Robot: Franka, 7 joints.
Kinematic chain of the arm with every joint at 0, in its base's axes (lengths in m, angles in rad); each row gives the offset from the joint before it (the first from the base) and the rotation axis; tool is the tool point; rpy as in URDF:
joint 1: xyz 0 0 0.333 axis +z
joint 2: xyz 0 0 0 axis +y
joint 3: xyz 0 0 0.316 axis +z
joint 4: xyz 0.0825 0 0 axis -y
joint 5: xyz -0.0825 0 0.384 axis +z
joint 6: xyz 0 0 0 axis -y
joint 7: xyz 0.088 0 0 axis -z
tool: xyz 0 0 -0.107 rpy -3.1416 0 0
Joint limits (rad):
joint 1: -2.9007..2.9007
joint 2: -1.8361..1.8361
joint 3: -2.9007..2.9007
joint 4: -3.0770..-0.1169
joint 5: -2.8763..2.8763
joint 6: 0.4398..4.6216
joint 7: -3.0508..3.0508
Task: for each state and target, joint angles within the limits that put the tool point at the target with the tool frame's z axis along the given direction. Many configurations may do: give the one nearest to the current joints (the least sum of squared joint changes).
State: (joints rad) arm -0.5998 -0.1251 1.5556 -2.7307 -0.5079 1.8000 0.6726
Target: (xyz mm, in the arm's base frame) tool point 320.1 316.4 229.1 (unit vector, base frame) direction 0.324 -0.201 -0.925
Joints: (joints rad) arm -0.4742 0.3199 1.2211 -2.4970 -1.1211 2.3785 0.6726
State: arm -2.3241 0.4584 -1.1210 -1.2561 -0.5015 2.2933 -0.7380
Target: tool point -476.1 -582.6 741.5 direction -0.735 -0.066 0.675
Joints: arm -1.9470 1.0194 -1.5200 -0.4589 -0.9814 2.5919 -0.7380
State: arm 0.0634 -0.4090 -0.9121 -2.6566 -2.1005 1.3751 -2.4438
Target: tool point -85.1 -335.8 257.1 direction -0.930 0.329 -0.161
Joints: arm 0.0198 -0.4482 -1.5277 -2.6414 -1.3314 1.1495 -2.4438
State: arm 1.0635 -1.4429 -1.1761 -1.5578 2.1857 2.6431 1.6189
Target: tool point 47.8 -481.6 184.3 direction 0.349 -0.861 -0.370
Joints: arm 0.4600 -0.7450 -2.0238 -2.3204 2.8763 2.6053 1.6189
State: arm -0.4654 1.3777 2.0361 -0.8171 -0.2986 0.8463 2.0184
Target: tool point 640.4 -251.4 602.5 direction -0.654 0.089 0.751
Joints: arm -0.5970 1.8080 2.6431 -0.8784 0.5833 1.3818 2.0184
